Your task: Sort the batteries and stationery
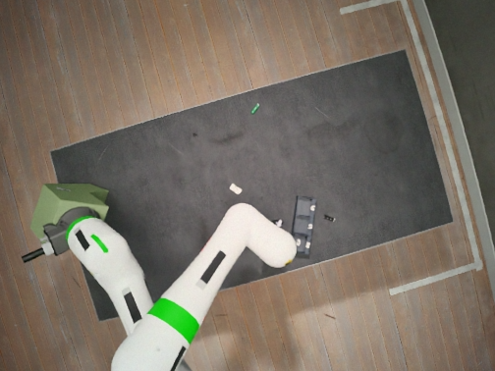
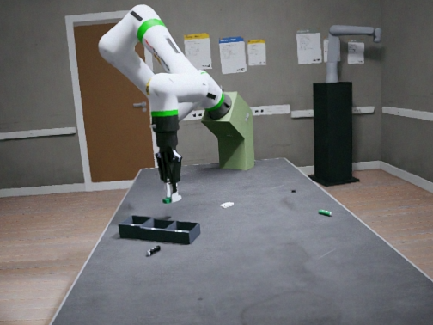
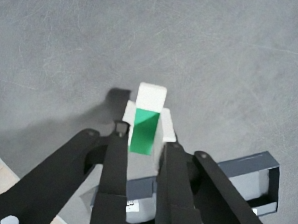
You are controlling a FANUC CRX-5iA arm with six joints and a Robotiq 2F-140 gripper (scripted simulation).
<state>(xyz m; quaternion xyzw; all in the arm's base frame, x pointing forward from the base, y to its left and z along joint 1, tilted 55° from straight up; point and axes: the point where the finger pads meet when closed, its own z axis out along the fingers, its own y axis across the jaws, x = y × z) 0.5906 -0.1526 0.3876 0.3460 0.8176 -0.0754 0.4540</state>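
Now: the black battery 260 mm ahead of my hand, 100 mm to the right of it and 100 mm below it. The rest, counted from my hand: tray: 140 mm ahead, 80 mm below, 70 mm to the right; then green-and-white block: 30 mm below, 10 mm to the left; then white eraser-like piece: 220 mm to the left, 100 mm below, 60 mm behind.
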